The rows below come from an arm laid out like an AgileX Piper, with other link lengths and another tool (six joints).
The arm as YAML. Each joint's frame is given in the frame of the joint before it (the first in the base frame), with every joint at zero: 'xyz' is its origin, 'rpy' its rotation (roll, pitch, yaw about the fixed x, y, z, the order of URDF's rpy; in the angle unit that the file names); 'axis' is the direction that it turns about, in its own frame. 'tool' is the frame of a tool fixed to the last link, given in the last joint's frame.
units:
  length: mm
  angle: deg
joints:
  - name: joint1
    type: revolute
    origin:
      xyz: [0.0, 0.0, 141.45]
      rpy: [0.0, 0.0, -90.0]
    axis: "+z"
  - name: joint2
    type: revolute
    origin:
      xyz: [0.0, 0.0, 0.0]
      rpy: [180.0, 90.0, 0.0]
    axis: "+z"
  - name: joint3
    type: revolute
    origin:
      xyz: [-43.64, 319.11, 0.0]
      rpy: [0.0, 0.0, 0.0]
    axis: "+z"
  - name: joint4
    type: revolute
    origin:
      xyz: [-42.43, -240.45, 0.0]
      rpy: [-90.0, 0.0, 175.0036]
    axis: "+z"
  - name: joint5
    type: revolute
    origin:
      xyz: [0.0, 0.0, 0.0]
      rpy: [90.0, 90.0, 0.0]
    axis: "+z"
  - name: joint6
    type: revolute
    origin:
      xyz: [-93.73, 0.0, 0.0]
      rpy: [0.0, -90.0, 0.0]
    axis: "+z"
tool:
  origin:
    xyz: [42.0, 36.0, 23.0]
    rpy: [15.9, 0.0, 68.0]
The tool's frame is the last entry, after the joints.
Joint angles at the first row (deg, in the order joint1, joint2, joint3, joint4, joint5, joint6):
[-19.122 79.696 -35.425 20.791 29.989 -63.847]
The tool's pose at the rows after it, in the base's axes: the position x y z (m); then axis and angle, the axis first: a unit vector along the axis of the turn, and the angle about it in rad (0 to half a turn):
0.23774, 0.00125, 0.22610, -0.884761, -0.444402, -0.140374, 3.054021
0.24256, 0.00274, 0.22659, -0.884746, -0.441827, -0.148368, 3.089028
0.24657, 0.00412, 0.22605, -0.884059, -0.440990, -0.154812, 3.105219
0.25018, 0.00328, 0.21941, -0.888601, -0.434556, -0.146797, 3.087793
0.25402, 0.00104, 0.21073, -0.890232, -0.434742, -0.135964, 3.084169
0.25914, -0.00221, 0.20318, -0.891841, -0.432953, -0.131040, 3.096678
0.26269, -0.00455, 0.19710, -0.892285, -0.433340, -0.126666, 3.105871
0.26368, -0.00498, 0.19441, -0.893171, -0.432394, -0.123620, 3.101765
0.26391, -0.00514, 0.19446, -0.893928, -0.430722, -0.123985, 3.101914
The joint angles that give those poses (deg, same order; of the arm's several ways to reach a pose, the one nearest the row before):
[-17.445 79.696 -35.425 18.677 28.678 -61.122]
[-16.041 79.695 -35.425 16.764 26.155 -58.235]
[-15.166 80.082 -35.425 16.335 24.402 -57.148]
[-15.062 81.786 -35.426 16.153 24.025 -56.192]
[-15.061 83.826 -35.424 15.263 22.981 -55.759]
[-15.052 85.669 -35.425 13.936 20.969 -54.747]
[-15.053 87.111 -35.425 12.888 19.474 -54.141]
[-15.052 87.739 -35.426 12.773 19.261 -53.969]
[-15.052 87.740 -35.425 12.646 19.217 -53.642]

